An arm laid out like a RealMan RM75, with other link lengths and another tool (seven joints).
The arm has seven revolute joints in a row. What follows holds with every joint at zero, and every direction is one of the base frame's. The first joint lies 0.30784 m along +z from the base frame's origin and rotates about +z. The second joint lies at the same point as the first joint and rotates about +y. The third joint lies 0.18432 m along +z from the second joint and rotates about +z. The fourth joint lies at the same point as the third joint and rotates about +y. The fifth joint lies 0.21 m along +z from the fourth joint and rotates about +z. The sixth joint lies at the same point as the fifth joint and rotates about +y. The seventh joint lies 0.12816 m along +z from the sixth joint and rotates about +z. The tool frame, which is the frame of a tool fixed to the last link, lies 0.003 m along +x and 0.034 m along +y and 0.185 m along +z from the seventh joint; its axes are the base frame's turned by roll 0, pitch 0.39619 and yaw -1.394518 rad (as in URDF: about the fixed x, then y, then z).
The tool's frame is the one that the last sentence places.
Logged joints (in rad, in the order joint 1, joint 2, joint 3, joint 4, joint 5, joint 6, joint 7), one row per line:
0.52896 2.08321 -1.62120 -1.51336 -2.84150 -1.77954 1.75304
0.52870 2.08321 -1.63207 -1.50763 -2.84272 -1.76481 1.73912
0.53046 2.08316 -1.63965 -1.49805 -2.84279 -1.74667 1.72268
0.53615 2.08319 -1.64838 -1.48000 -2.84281 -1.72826 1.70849
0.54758 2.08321 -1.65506 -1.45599 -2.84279 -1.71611 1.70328
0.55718 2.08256 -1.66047 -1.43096 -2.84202 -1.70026 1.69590
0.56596 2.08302 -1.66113 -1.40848 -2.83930 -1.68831 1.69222
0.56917 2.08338 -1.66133 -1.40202 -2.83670 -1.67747 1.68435
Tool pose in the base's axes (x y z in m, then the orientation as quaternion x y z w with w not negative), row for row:
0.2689 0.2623 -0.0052 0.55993 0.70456 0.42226 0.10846
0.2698 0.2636 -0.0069 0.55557 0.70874 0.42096 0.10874
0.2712 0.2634 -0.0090 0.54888 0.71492 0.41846 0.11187
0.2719 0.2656 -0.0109 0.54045 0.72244 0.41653 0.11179
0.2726 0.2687 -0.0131 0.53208 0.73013 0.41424 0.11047
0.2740 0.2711 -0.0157 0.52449 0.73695 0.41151 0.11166
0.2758 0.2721 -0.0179 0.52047 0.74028 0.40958 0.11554
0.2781 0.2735 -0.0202 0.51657 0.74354 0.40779 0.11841
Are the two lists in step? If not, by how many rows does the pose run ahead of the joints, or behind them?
The pose runs 2 rows behind the joints: the pose in row i belongs to the joints in row i - 2.
